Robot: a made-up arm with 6 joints. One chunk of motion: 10 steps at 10 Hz.
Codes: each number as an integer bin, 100 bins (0 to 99) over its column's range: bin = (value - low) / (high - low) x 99, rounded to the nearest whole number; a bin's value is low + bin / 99 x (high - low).
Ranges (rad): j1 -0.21..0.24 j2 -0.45..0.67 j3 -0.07..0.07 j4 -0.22..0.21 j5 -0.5..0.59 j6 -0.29..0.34
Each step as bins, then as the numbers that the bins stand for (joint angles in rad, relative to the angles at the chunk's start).
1 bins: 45 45 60 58 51 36
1 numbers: -0.0055 0.0591 0.0148 0.0319 0.0615 -0.0609
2 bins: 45 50 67 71 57 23
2 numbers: -0.0055 0.1157 0.0247 0.0884 0.1276 -0.1436
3 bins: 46 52 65 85 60 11
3 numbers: -0.0009 0.1383 0.0219 0.1492 0.1606 -0.2200
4 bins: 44 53 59 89 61 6
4 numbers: -0.0100 0.1496 0.0134 0.1666 0.1716 -0.2518
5 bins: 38 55 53 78 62 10
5 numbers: -0.0373 0.1722 0.0049 0.1188 0.1826 -0.2264
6 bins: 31 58 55 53 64 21
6 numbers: -0.0691 0.2062 0.0078 0.0102 0.2046 -0.1564
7 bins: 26 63 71 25 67 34
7 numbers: -0.0918 0.2627 0.0304 -0.1114 0.2377 -0.0736
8 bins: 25 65 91 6 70 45
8 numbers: -0.0964 0.2854 0.0587 -0.1939 0.2707 -0.0036
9 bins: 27 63 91 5 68 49
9 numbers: -0.0873 0.2627 0.0587 -0.1983 0.2487 0.0218
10 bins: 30 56 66 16 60 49
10 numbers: -0.0736 0.1835 0.0233 -0.1505 0.1606 0.0218
